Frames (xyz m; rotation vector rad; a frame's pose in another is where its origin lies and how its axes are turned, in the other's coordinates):
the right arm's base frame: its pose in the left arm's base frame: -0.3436 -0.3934 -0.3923 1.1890 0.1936 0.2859
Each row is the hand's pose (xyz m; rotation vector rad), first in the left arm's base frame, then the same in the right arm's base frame.
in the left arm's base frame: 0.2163 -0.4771 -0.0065 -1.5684 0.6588 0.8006
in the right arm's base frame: 0.5044 0.2653 0.3801 -2.4646 1.2990 -0.0503
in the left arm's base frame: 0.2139 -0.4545 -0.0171 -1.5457 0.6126 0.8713
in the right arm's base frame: 0.5094 0.2634 0.3556 -2.4487 1.2919 0.0530
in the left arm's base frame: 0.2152 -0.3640 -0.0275 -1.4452 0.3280 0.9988
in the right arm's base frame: 0.5395 0.2846 0.2723 -2.4281 1.0638 0.3682
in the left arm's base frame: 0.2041 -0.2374 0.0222 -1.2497 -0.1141 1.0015
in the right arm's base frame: 0.5695 0.3757 0.1752 -2.3533 0.5823 0.6606
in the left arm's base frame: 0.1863 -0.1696 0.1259 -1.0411 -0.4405 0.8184
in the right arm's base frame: 0.5744 0.4977 0.1476 -2.2344 0.1004 0.6960
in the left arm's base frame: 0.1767 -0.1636 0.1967 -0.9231 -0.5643 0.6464
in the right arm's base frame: 0.5674 0.5668 0.1651 -2.1530 -0.1543 0.6120
